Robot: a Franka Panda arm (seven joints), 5 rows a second.
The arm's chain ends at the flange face. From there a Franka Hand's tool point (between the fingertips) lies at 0.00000 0.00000 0.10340 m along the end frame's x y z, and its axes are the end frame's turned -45 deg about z.
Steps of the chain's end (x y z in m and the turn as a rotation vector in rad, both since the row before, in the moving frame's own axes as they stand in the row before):
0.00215, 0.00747, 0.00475, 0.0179, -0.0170, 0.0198
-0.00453, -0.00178, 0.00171, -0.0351, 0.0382, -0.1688
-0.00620, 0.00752, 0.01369, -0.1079, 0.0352, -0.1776
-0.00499, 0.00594, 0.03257, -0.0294, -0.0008, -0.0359
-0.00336, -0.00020, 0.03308, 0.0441, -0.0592, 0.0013
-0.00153, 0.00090, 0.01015, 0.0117, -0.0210, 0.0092
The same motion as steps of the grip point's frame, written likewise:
-0.00367, 0.00425, 0.00472, 0.0247, 0.0006, 0.0198
-0.00127, 0.00085, 0.00157, -0.0518, 0.0022, -0.1688
-0.01405, 0.01179, 0.01303, -0.1012, -0.0514, -0.1776
-0.00990, 0.00280, 0.03253, -0.0202, -0.0214, -0.0359
-0.00333, -0.01006, 0.03280, 0.0730, -0.0107, 0.0013
-0.00239, -0.00284, 0.01012, 0.0231, -0.0066, 0.0092

